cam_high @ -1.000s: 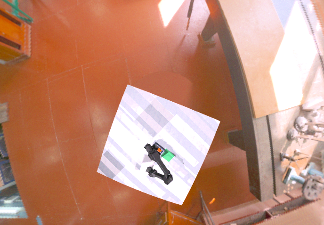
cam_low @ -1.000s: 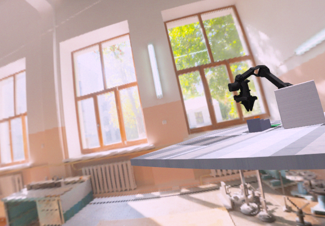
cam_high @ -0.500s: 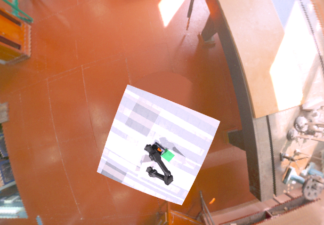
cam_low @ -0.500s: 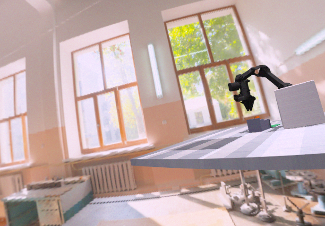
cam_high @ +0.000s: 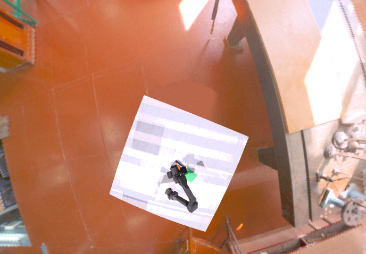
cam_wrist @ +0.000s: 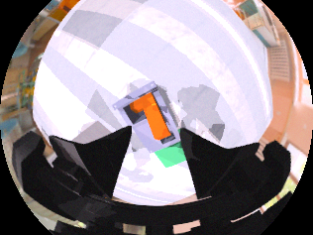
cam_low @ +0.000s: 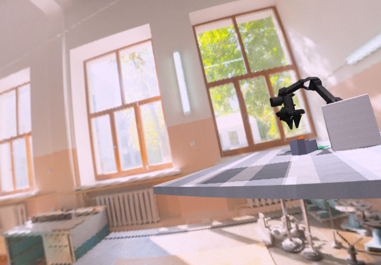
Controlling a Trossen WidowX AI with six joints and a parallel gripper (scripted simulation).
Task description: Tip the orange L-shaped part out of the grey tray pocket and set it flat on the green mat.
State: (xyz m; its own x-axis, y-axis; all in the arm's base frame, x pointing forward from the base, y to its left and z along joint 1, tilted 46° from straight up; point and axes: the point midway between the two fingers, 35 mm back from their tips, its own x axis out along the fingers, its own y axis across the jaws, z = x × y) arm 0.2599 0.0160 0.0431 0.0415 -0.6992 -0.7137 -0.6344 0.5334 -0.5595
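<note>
The orange L-shaped part is 20 mm behind my gripper tip, 10 mm to the left of it and 110 mm below it. From my gripper tip the other things lie so: green mat 80 mm behind, 160 mm to the right, 170 mm below.
</note>
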